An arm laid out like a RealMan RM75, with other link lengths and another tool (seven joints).
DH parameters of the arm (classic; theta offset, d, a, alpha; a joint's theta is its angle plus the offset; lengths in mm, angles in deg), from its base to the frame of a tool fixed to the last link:
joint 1: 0 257.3 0 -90
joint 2: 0 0 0 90
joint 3: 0 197.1 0 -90
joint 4: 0 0 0 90
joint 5: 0 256.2 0 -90
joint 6: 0 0 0 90
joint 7: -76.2 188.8 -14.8 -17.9
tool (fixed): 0 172.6 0 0
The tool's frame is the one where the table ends.
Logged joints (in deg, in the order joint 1, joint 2, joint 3, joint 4, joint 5, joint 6, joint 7), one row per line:
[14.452, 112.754, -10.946, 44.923, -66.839, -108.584, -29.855]
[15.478, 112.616, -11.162, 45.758, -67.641, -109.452, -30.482]
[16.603, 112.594, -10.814, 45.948, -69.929, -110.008, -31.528]
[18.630, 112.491, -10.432, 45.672, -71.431, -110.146, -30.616]
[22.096, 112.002, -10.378, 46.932, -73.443, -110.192, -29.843]
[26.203, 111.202, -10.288, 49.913, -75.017, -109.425, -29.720]
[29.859, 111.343, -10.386, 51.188, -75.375, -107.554, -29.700]
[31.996, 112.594, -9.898, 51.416, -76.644, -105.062, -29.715]
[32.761, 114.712, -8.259, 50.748, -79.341, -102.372, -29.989]
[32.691, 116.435, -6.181, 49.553, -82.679, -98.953, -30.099]
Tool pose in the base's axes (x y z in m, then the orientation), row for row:
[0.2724, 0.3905, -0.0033, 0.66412, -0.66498, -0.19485, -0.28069]
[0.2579, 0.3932, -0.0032, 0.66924, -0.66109, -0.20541, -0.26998]
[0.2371, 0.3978, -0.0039, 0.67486, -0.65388, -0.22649, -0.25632]
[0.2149, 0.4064, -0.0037, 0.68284, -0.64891, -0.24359, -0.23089]
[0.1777, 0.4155, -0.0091, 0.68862, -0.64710, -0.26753, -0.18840]
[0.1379, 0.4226, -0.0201, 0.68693, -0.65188, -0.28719, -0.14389]
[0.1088, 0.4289, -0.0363, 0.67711, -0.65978, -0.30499, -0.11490]
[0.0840, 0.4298, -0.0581, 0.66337, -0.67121, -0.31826, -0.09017]
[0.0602, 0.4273, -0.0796, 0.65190, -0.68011, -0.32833, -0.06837]
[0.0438, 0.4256, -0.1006, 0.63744, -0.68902, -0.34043, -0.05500]
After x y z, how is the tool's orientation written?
As a quaternion, w x y z.
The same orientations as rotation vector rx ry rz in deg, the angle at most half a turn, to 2 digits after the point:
[-86.07, -25.22, -36.33]
[-85.40, -26.53, -34.87]
[-84.28, -29.19, -33.04]
[-83.38, -31.30, -29.67]
[-82.96, -34.30, -24.15]
[-83.62, -36.84, -18.46]
[-84.96, -39.28, -14.80]
[-86.90, -41.21, -11.67]
[-88.46, -42.70, -8.89]
[-90.14, -44.54, -7.20]

